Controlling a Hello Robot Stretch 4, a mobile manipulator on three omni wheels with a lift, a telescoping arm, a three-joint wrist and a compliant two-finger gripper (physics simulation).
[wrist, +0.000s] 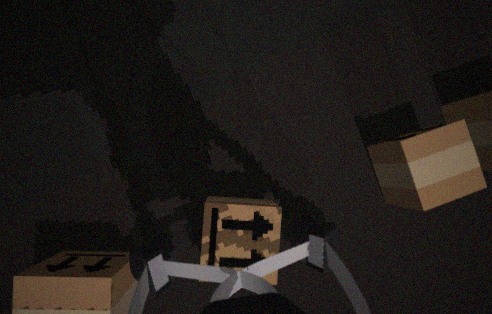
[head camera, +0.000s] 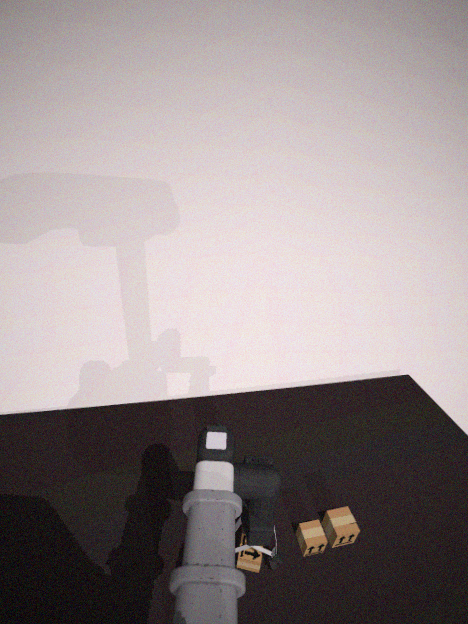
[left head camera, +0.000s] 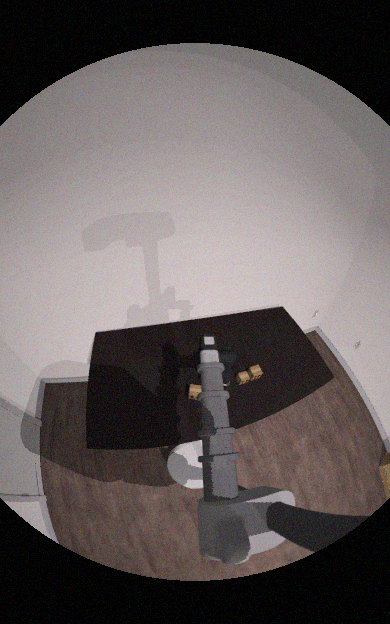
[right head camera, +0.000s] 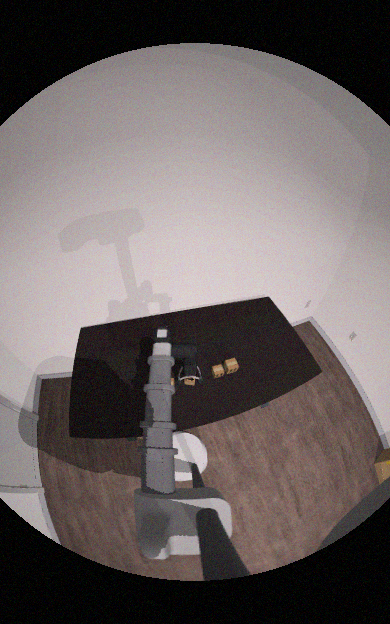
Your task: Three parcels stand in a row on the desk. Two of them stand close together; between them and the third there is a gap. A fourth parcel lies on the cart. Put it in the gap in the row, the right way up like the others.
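Where they show: gripper, fingertip midpoint: point(wrist: 235, 242) point(head camera: 248, 562) point(right head camera: 189, 381); robot's base, origin of the base link: point(left head camera: 194, 462) point(right head camera: 180, 454).
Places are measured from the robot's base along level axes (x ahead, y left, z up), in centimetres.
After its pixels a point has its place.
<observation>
The fourth parcel point(head camera: 249, 560) {x 40.5, y -8.6, z 74.1 cm} point(right head camera: 189, 382) {x 40.5, y -8.8, z 72.1 cm} point(wrist: 242, 215) {x 44.8, y -9.4, z 74.2 cm} is between the third parcel and the close pair. Its arrows point sideways, to the right. Its contact with the desk cannot be made out. My gripper point(head camera: 255, 553) point(right head camera: 190, 378) {x 41.9, y -8.8, z 69.4 cm} point(wrist: 235, 242) {x 41.9, y -8.8, z 69.4 cm} is open, its fingers spread wider than this parcel, one on each side. The third parcel point(left head camera: 194, 391) {x 38.6, y 2.5, z 75.2 cm} point(right head camera: 172, 381) {x 40.0, y -0.6, z 75.1 cm} point(wrist: 62, 291) {x 41.6, y 1.9, z 75.0 cm} stands to its left; the arm hides it in the head view. The close pair, a nearer parcel point(head camera: 312, 538) {x 45.2, y -23.1, z 74.2 cm} point(left head camera: 243, 377) {x 45.3, y -23.2, z 74.3 cm} point(right head camera: 218, 370) {x 45.5, y -23.7, z 74.4 cm} point(wrist: 445, 167) {x 46.3, y -23.5, z 74.3 cm} and an outer parcel point(head camera: 341, 526) {x 47.6, y -30.2, z 75.0 cm} point(left head camera: 255, 371) {x 47.9, y -30.5, z 75.0 cm} point(right head camera: 231, 365) {x 47.4, y -30.7, z 75.1 cm}, stands upright to the right.
The dark desk point(head camera: 377, 428) {x 81.9, y -53.6, z 69.2 cm} point(left head camera: 280, 340) {x 72.6, y -59.2, z 69.2 cm} point(right head camera: 265, 330) {x 74.0, y -61.5, z 69.2 cm} reaches back to a pale wall point(head camera: 302, 226) {x 103.1, y -21.3, z 128.9 cm}. My telescoping arm point(head camera: 209, 539) {x 28.1, y 0.0, z 110.9 cm} point(left head camera: 216, 425) {x 16.0, y 0.1, z 111.3 cm} point(right head camera: 159, 425) {x 14.1, y -1.1, z 112.5 cm} extends over the desk from the front. A brown box-like thing point(left head camera: 386, 477) point(right head camera: 383, 467) shows at the far right edge.
</observation>
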